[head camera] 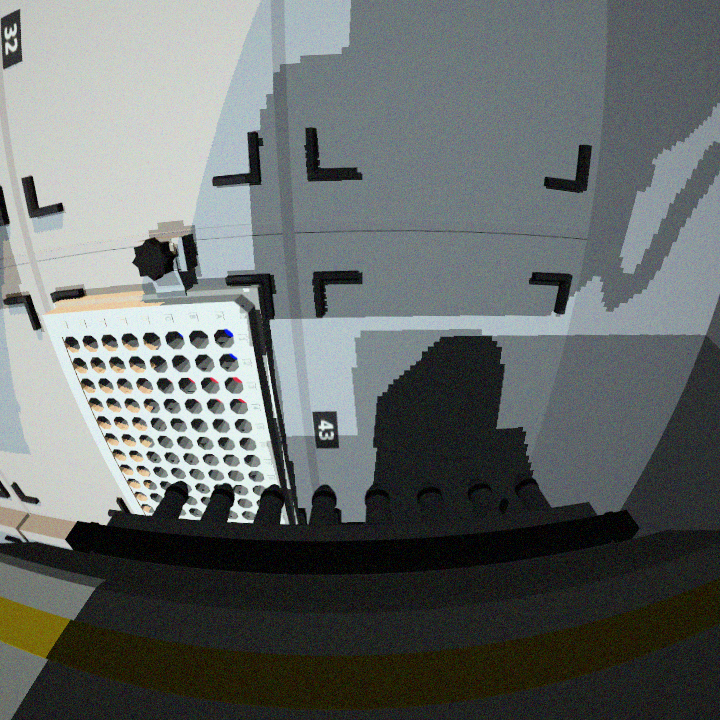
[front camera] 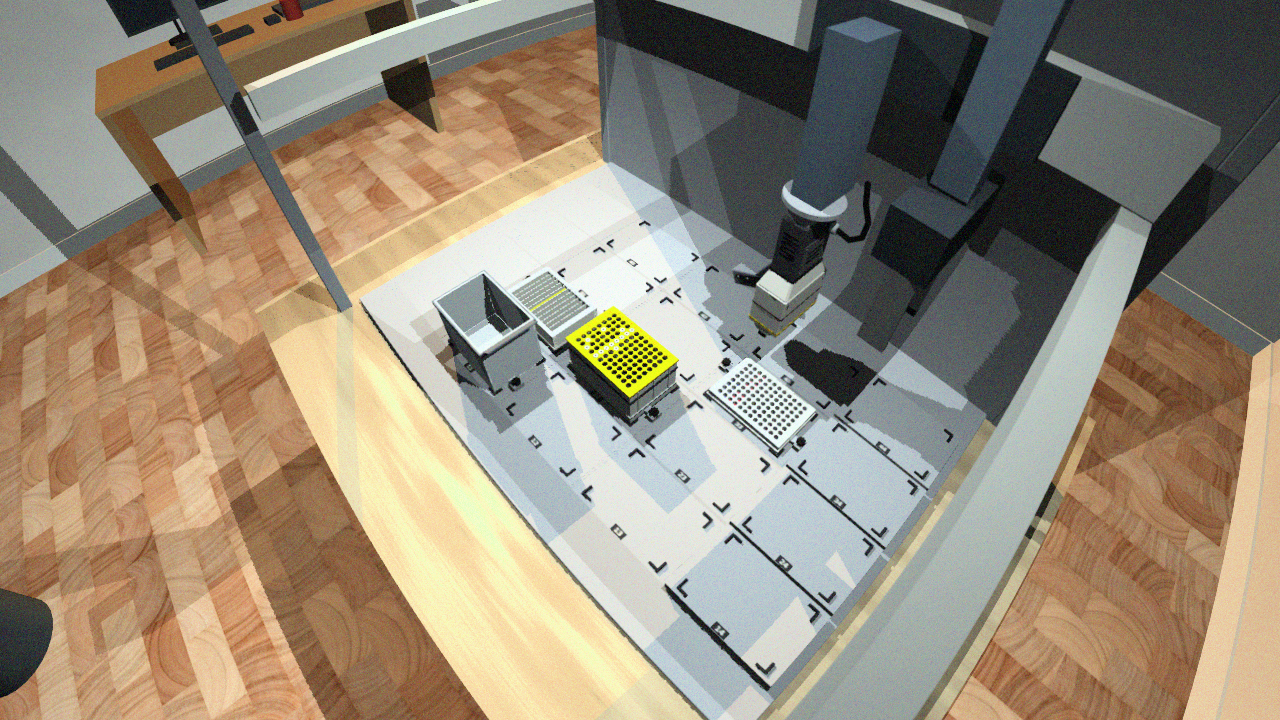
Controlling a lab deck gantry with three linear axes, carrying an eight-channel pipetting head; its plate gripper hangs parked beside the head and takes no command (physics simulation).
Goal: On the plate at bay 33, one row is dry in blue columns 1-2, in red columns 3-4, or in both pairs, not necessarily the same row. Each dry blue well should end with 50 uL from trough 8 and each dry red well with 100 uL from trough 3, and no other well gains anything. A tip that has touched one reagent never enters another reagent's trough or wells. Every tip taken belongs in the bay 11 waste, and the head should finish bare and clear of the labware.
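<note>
There is a bay 43 label (head camera: 324, 422) that I can see.
</note>
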